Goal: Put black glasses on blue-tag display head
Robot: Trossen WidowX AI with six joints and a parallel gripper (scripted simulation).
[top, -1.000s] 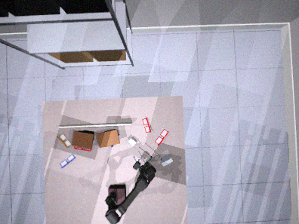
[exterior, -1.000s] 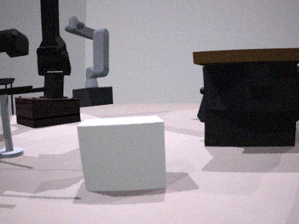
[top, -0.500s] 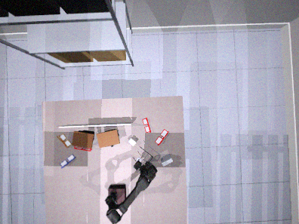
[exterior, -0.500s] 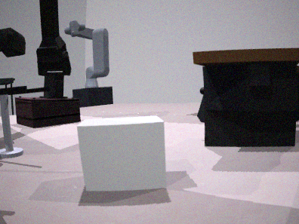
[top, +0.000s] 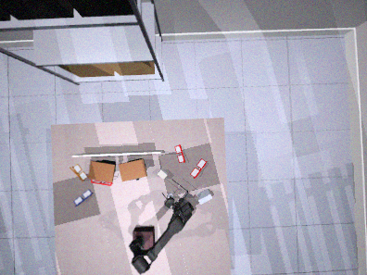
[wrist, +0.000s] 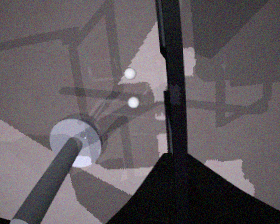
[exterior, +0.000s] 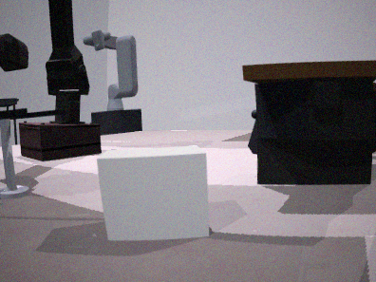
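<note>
The thin post lies 3 cm ahead of my gripper tip, 6 cm to the left of it and 3 cm below it. From my gripper tip the other things lie so: display head: 23 cm ahead, 30 cm to the left; grey box: 4 cm ahead, 18 cm to the right; white box: 21 cm ahead, 11 cm to the left, 3 cm below.
</note>
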